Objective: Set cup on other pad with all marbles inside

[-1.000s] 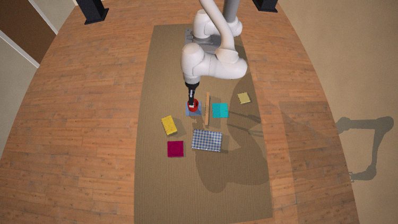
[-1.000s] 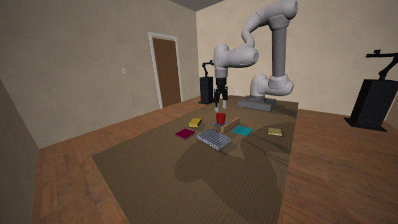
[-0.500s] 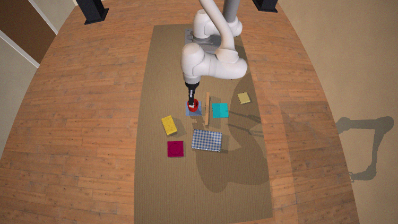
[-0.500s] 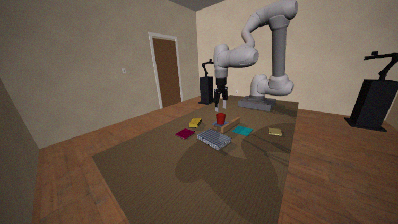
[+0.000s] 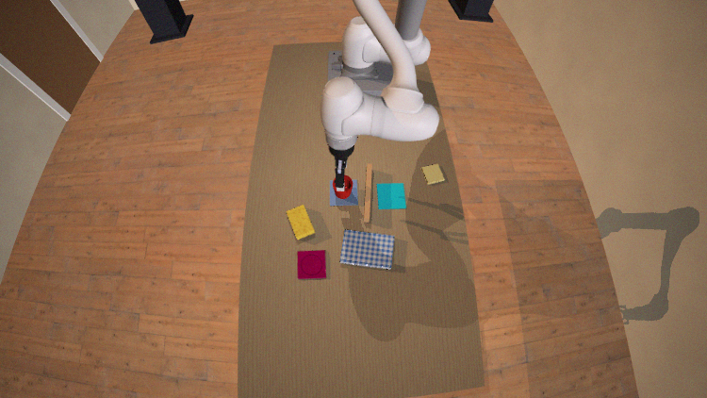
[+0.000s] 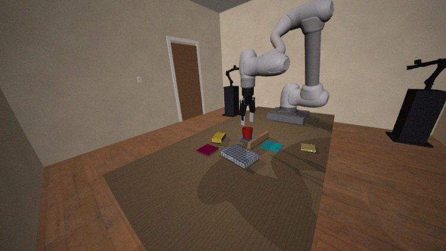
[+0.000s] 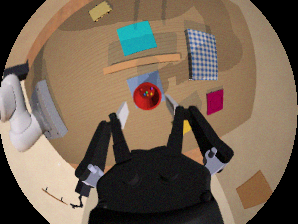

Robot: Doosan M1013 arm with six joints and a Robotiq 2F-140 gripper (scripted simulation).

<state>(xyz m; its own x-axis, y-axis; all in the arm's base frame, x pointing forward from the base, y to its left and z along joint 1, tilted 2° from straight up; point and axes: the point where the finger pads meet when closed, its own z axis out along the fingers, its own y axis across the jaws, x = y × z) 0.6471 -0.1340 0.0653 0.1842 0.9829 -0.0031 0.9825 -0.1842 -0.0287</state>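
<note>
My hand is 11 cm above the red cup. Also, from my hand: teal pad (4 cm ahead, 19 cm to the left, 14 cm below); then wooden rail (2 cm ahead, 10 cm to the left, 13 cm below); then yellow sponge block (11 cm ahead, 16 cm to the right, 12 cm below).
</note>
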